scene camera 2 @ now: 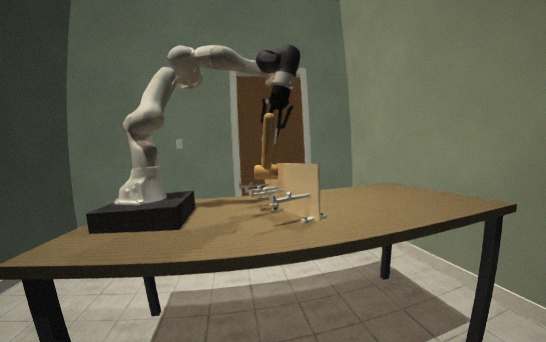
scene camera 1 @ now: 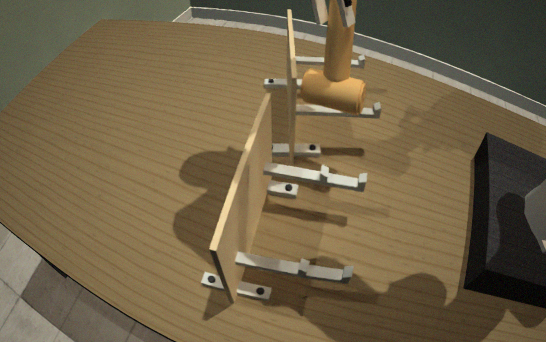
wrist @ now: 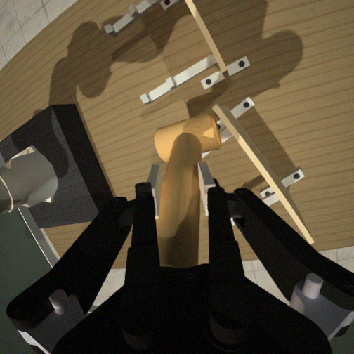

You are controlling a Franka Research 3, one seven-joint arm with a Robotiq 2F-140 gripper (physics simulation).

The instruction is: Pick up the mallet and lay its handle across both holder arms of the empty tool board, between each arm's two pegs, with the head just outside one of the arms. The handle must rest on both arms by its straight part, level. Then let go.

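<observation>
An orange mallet [scene camera 1: 340, 55] [scene camera 2: 268, 145] [wrist: 179, 215] hangs in the air, handle nearly upright and head down. My gripper [scene camera 1: 334, 12] [scene camera 2: 270, 131] [wrist: 179, 174] is shut on its handle. The mallet head [scene camera 1: 332, 92] [scene camera 2: 266, 172] [wrist: 167, 141] appears above the holder arms of the far tool board [scene camera 1: 291, 60] [wrist: 265, 172] in scene camera 1. The near tool board [scene camera 1: 256, 155] [scene camera 2: 300, 187] [wrist: 207, 35] carries no tool; its inner arm [scene camera 1: 295, 172] [wrist: 190, 73] and outer arm [scene camera 1: 270, 262] [wrist: 140, 18] each show two pegs. The far board's inner pegs are partly hidden.
The two boards stand upright on bolted feet on the wooden table [scene camera 1: 125, 100] [scene camera 2: 400, 210]. The black robot base block [scene camera 1: 480, 210] [scene camera 2: 140, 220] [wrist: 85, 160] stands on the side toward which the arms point. Shadows of the arm fall over the table.
</observation>
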